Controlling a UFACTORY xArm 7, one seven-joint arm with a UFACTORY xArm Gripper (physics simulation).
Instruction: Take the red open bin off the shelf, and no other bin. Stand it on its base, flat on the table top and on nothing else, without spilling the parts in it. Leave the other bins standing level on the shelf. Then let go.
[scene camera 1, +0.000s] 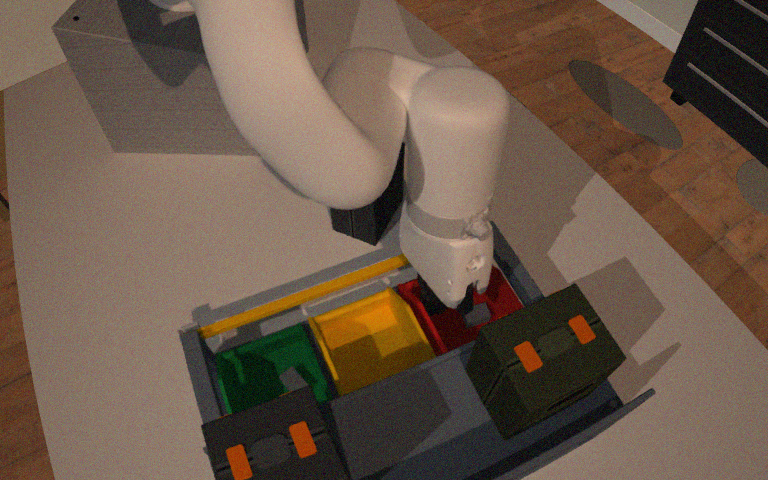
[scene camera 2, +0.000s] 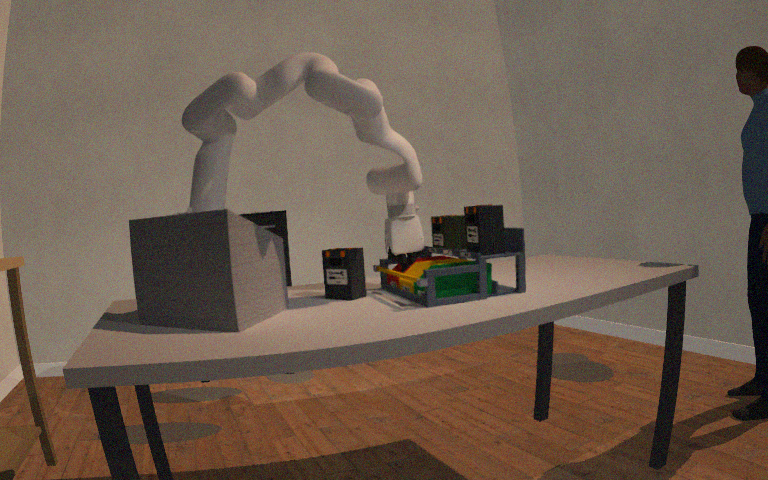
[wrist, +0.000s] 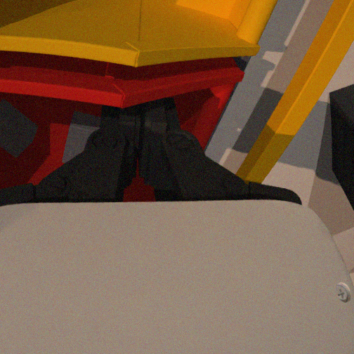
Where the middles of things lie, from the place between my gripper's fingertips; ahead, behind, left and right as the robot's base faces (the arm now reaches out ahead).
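With respect to the red open bin (scene camera 1: 446, 331), my gripper is 2 cm to the right of it, 4 cm short of it and 1 cm below it. The black case (scene camera 1: 368, 223) is 3 cm above my hand and 18 cm behind it. I see the yellow bar (scene camera 1: 339, 283) 3 cm above my hand, 9 cm to the right of it and 6 cm behind it. The yellow bin (scene camera 1: 368, 340) is 3 cm ahead of my hand, 9 cm to the right of it and 1 cm above it.
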